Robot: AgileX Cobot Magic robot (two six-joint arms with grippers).
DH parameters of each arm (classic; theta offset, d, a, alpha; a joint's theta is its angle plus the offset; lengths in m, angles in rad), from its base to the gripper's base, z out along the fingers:
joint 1: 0 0.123 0 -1.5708
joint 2: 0.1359 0 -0.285 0
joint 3: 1.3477 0 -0.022 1.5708
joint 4: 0 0.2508 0 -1.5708
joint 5: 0 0 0.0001 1.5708
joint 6: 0 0.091 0 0
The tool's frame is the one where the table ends.
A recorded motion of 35 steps. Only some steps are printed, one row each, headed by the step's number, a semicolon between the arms.
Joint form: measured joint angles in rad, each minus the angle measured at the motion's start. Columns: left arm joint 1, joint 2, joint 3, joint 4, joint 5, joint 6; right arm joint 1, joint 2, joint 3, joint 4, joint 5, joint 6.
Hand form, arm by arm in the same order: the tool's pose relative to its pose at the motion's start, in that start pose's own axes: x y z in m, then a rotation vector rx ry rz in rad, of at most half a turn. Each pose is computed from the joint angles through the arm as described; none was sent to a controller.
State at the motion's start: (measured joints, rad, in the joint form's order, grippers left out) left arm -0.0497 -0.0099 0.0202 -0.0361 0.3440 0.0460; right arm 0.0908 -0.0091 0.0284 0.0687 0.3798 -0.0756
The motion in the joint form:
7: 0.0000 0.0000 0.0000 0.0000 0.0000 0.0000; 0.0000 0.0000 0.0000 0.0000 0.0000 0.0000
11: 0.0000 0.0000 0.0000 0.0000 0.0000 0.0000; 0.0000 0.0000 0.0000 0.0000 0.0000 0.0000
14: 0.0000 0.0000 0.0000 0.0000 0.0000 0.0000; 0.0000 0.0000 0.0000 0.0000 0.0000 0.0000
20: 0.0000 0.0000 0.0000 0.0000 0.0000 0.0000; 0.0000 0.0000 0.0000 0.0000 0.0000 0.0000
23: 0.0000 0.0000 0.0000 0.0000 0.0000 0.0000; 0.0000 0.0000 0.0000 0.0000 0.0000 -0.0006
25: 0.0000 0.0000 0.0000 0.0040 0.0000 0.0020; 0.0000 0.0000 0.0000 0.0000 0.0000 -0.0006
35: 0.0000 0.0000 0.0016 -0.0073 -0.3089 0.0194; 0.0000 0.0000 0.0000 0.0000 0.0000 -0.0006
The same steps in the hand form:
7: 0.0000 0.0000 0.0000 0.0000 0.0000 0.0000; 0.0000 0.0000 0.0000 0.0000 0.0000 0.0000
11: 0.0000 0.0000 0.0000 0.0000 0.0000 0.0000; 0.0000 0.0000 0.0000 0.0000 0.0000 0.0000
14: 0.0000 0.0000 0.0000 0.0000 0.0000 0.0000; 0.0000 0.0000 0.0000 0.0000 0.0000 0.0000
20: 0.0000 0.0000 0.0000 0.0000 0.0000 0.0000; 0.0000 0.0000 0.0000 0.0000 0.0000 0.0000
23: 0.0000 0.0000 0.0000 0.0000 0.0000 0.0000; 0.0000 0.0000 0.0000 0.0000 0.0000 -0.0006
25: 0.0000 0.0001 0.0000 -0.0013 0.0001 0.0058; 0.0000 0.0000 0.0000 0.0000 0.0000 -0.0006
35: -0.0271 0.0012 -0.0041 -0.0158 -0.3069 0.0120; 0.0000 0.0000 0.0000 0.0000 0.0000 -0.0006

